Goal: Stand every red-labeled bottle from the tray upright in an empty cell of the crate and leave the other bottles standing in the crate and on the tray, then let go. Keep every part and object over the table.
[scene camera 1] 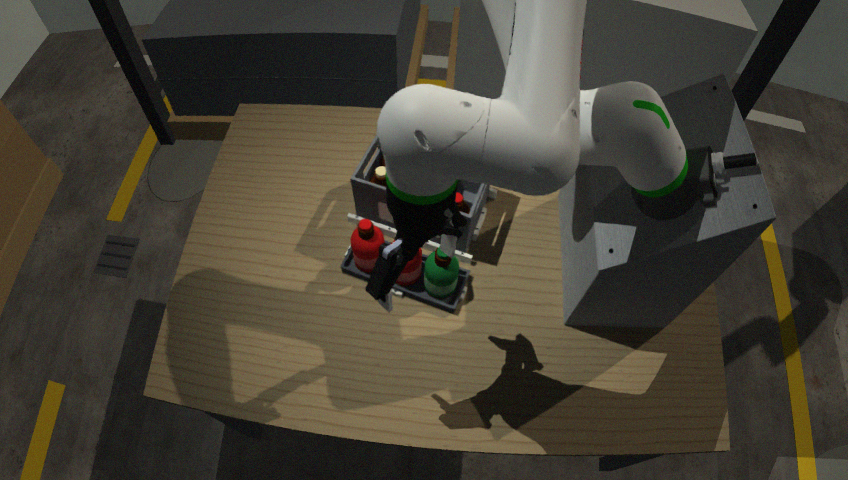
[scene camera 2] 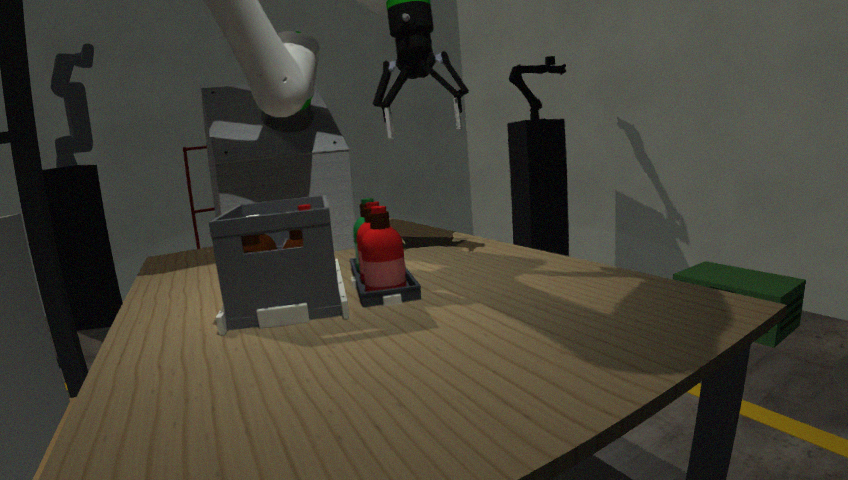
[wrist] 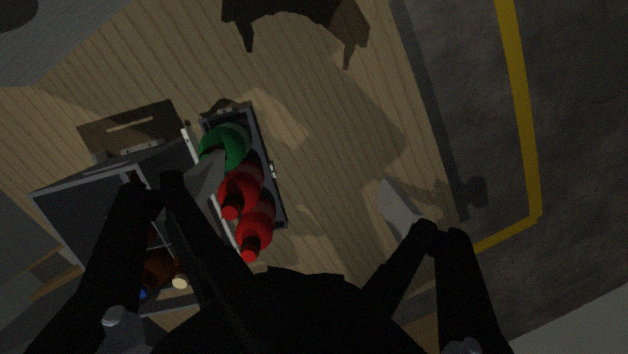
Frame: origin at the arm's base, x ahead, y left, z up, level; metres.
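Seen in the pictures: gripper, between the fingertips: (scene camera 1: 417,278) (scene camera 2: 425,133) (wrist: 304,177); arm's base, origin of its link: (scene camera 1: 667,185) (scene camera 2: 287,117).
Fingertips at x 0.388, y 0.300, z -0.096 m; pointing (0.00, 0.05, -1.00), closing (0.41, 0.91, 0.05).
Note:
Offsets run from my fingertips to a thing's middle. "spot": to the spot under its first point. Level surfaces: height alone.
Two red-labeled bottles {dz -0.204, dx +0.166, dy -0.135 m} (scene camera 1: 367,246) (scene camera 2: 382,252) (wrist: 256,230) and a green bottle {dz -0.204, dx -0.006, dy -0.134 m} (scene camera 1: 441,276) (wrist: 235,142) stand upright in a row in the dark tray (scene camera 1: 357,272) (scene camera 2: 410,292) (wrist: 260,137); the green one is at the end nearer the robot base. The grey crate {dz -0.199, dx +0.085, dy -0.252 m} (scene camera 2: 273,279) (wrist: 82,181) stands beside the tray. It holds brown bottles {dz -0.201, dx +0.191, dy -0.357 m} (wrist: 160,267), with cream and blue caps showing in the wrist view, and a red cap {dz -0.201, dx +0.012, dy -0.266 m} (scene camera 1: 457,199) (scene camera 2: 304,207). My gripper (scene camera 1: 417,272) (scene camera 2: 423,124) (wrist: 304,177) is wide open and empty, high above the tray side. The arm and fingers hide part of the crate.
A white rail {spot: dz -0.257, dx +0.204, dy -0.215 m} (scene camera 2: 342,291) runs between crate and tray. The robot's grey pedestal (scene camera 1: 624,285) stands at the right of the wooden table {dz -0.286 m} (scene camera 1: 267,237) in the first scene view. A green box (scene camera 2: 737,285) lies beyond the table's edge.

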